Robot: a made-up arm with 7 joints. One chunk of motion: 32 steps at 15 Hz.
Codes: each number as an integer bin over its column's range. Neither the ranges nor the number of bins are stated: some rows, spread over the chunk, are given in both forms.
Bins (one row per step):
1: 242 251 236 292 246 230 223
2: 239 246 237 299 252 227 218
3: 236 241 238 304 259 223 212
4: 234 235 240 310 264 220 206
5: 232 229 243 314 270 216 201
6: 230 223 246 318 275 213 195
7: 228 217 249 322 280 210 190
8: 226 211 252 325 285 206 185
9: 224 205 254 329 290 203 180
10: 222 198 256 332 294 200 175
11: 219 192 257 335 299 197 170
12: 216 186 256 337 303 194 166
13: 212 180 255 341 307 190 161
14: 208 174 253 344 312 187 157
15: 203 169 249 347 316 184 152
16: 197 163 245 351 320 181 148
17: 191 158 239 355 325 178 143
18: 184 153 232 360 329 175 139
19: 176 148 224 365 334 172 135
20: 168 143 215 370 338 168 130
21: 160 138 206 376 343 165 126
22: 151 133 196 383 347 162 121
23: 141 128 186 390 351 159 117
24: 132 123 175 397 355 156 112
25: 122 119 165 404 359 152 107
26: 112 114 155 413 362 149 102
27: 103 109 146 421 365 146 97
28: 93 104 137 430 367 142 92
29: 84 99 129 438 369 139 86
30: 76 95 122 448 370 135 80
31: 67 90 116 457 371 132 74
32: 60 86 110 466 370 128 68
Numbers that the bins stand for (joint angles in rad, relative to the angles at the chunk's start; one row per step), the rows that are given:
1: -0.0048 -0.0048 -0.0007 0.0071 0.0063 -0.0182 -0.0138
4: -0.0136 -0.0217 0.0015 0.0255 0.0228 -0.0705 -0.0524
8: -0.0223 -0.0470 0.0081 0.0407 0.0421 -0.1436 -0.1000
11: -0.0300 -0.0671 0.0108 0.0509 0.0550 -0.1907 -0.1341
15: -0.0475 -0.0914 0.0064 0.0631 0.0706 -0.2586 -0.1750
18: -0.0684 -0.1083 -0.0029 0.0763 0.0826 -0.3056 -0.2045
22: -0.1045 -0.1295 -0.0226 0.0997 0.0992 -0.3735 -0.2453
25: -0.1363 -0.1442 -0.0396 0.1211 0.1102 -0.4258 -0.2771
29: -0.1779 -0.1654 -0.0593 0.1557 0.1194 -0.4937 -0.3248
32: -0.2042 -0.1791 -0.0697 0.1842 0.1203 -0.5512 -0.3656
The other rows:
2: -0.0081 -0.0100 -0.0001 0.0143 0.0118 -0.0339 -0.0251
3: -0.0114 -0.0153 0.0004 0.0194 0.0182 -0.0548 -0.0387
5: -0.0158 -0.0280 0.0032 0.0295 0.0283 -0.0914 -0.0637
6: -0.0179 -0.0343 0.0048 0.0336 0.0329 -0.1071 -0.0773
7: -0.0201 -0.0407 0.0064 0.0377 0.0375 -0.1227 -0.0887
9: -0.0245 -0.0534 0.0092 0.0448 0.0467 -0.1593 -0.1114
10: -0.0267 -0.0608 0.0103 0.0478 0.0504 -0.1750 -0.1227
12: -0.0333 -0.0734 0.0103 0.0529 0.0587 -0.2063 -0.1432
13: -0.0377 -0.0798 0.0097 0.0570 0.0624 -0.2272 -0.1545
14: -0.0421 -0.0861 0.0086 0.0601 0.0670 -0.2429 -0.1636
16: -0.0541 -0.0977 0.0042 0.0672 0.0743 -0.2743 -0.1840
17: -0.0607 -0.1030 0.0010 0.0713 0.0789 -0.2899 -0.1954
19: -0.0771 -0.1136 -0.0073 0.0814 0.0872 -0.3213 -0.2135
20: -0.0859 -0.1189 -0.0122 0.0865 0.0909 -0.3422 -0.2249
21: -0.0947 -0.1242 -0.0171 0.0926 0.0955 -0.3579 -0.2340
23: -0.1155 -0.1347 -0.0281 0.1069 0.1028 -0.3892 -0.2544
24: -0.1253 -0.1400 -0.0341 0.1140 0.1065 -0.4049 -0.2658
26: -0.1473 -0.1495 -0.0451 0.1303 0.1130 -0.4415 -0.2885
27: -0.1571 -0.1548 -0.0500 0.1384 0.1157 -0.4571 -0.2998
28: -0.1681 -0.1601 -0.0549 0.1476 0.1176 -0.4780 -0.3112
30: -0.1867 -0.1696 -0.0632 0.1659 0.1203 -0.5146 -0.3384
31: -0.1966 -0.1749 -0.0664 0.1750 0.1212 -0.5303 -0.3520

